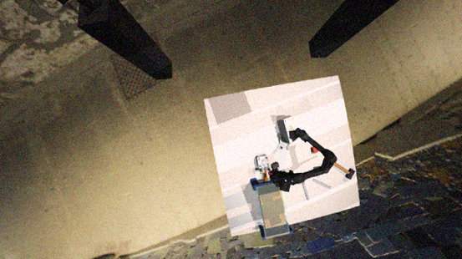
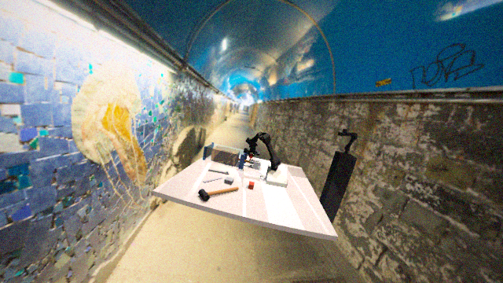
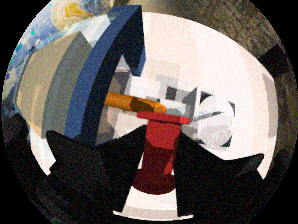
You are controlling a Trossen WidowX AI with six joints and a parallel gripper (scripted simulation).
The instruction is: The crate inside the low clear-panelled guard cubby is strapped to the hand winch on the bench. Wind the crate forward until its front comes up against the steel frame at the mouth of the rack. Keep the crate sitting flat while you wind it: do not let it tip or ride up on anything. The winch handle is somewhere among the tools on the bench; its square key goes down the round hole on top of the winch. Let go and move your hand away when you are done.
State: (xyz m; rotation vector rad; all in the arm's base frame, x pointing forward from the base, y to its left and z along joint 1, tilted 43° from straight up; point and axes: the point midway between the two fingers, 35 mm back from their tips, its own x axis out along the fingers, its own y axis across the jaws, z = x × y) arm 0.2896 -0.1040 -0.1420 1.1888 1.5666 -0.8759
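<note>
Now: gripper tip 70 mm short of the blue steel frame, 20 mm to the left of it and 30 mm above it. Also, from my gripper tip: winch handle (30 mm behind, 10 mm to the right, 30 mm below); hand winch (100 mm behind, 50 mm to the right, 100 mm below); dark red knob (10 mm to the left).
</note>
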